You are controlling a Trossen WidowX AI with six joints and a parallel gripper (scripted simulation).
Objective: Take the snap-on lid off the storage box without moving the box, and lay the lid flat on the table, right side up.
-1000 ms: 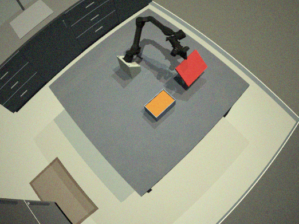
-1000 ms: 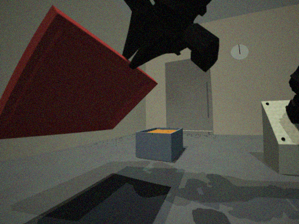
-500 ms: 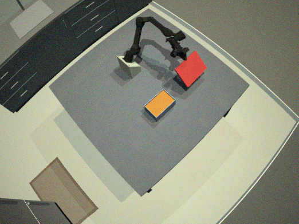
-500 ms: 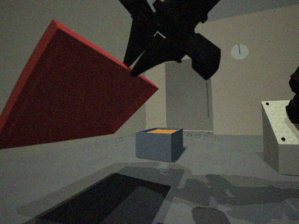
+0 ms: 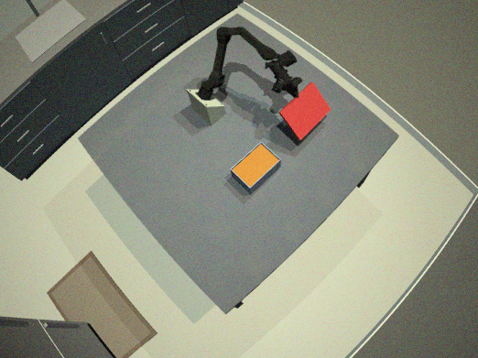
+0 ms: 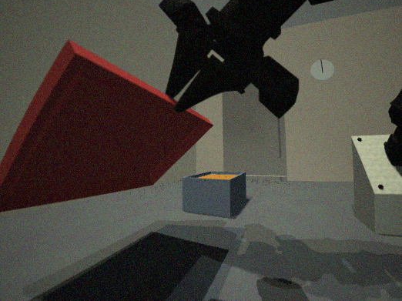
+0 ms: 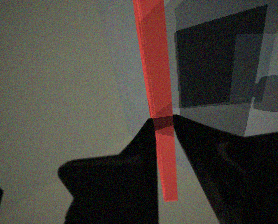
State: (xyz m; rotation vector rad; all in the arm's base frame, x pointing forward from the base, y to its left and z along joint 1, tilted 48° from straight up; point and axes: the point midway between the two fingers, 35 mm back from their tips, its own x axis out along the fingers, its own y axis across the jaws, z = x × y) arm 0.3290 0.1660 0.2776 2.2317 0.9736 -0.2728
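The red lid is 6 cm ahead of my gripper tip, 1 cm to the left of it and 5 cm below it. Also, from my gripper tip: grey-blue storage box (9 cm ahead, 35 cm to the right, 16 cm below).
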